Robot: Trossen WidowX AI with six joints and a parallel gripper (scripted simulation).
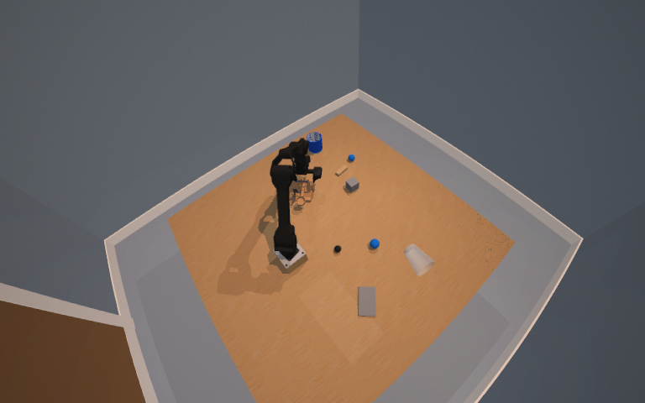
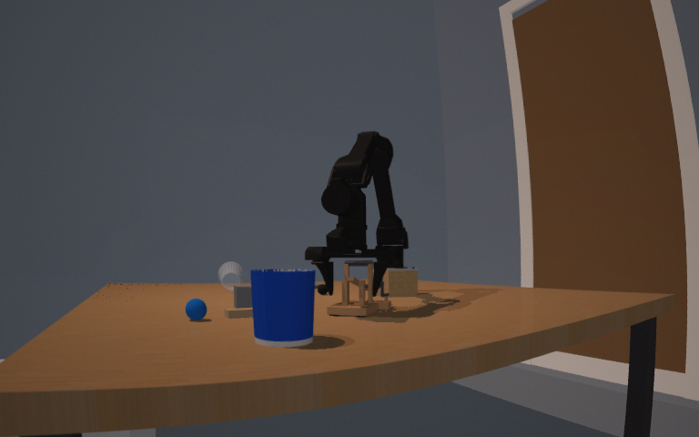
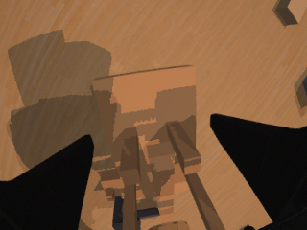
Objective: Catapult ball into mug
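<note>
Now: gripper tip 37 cm to the left of the ball, 17 cm past it and 2 cm above it. From my gripper tip the other things lie so: wooden block: 20 cm ahead, 8 cm to the right, 3 cm below; then wooden catapult: 7 cm behind, 3 cm to the right, 1 cm above; then grey cube: 20 cm to the right, 15 cm ahead, 1 cm below.
</note>
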